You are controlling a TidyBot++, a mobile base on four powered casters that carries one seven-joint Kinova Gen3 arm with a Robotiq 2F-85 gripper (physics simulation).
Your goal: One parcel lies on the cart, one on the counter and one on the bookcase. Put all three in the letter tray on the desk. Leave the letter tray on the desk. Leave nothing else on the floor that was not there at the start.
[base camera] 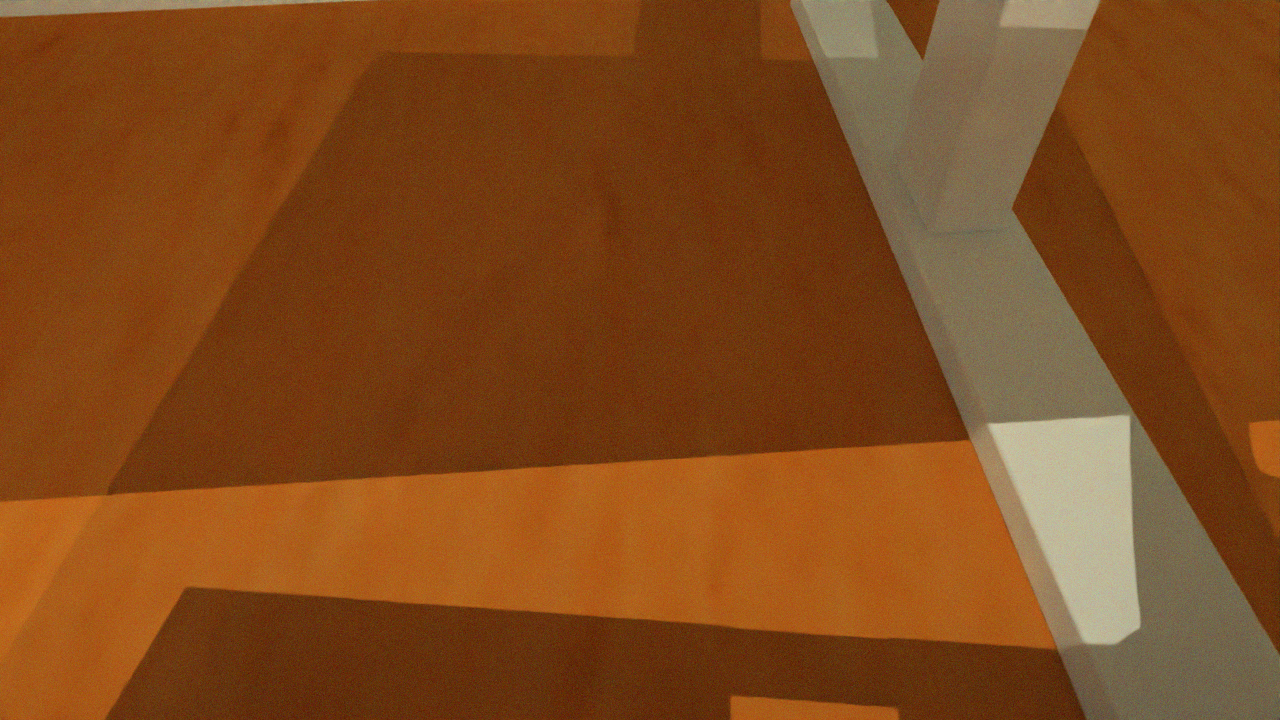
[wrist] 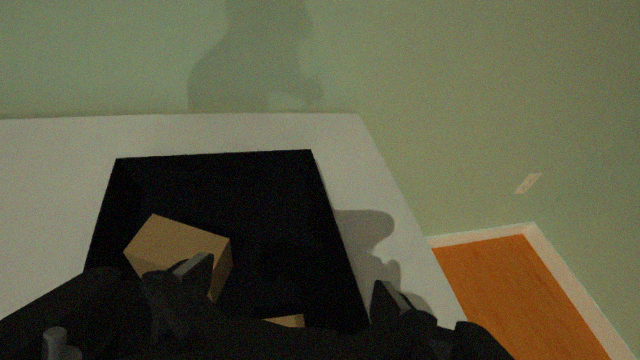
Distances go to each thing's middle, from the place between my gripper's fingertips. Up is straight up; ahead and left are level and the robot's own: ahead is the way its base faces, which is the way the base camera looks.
Labels:
Right now my hand is 70 mm short of the black letter tray point(wrist: 288, 256), 50 mm to the right of it and 150 mm above it.

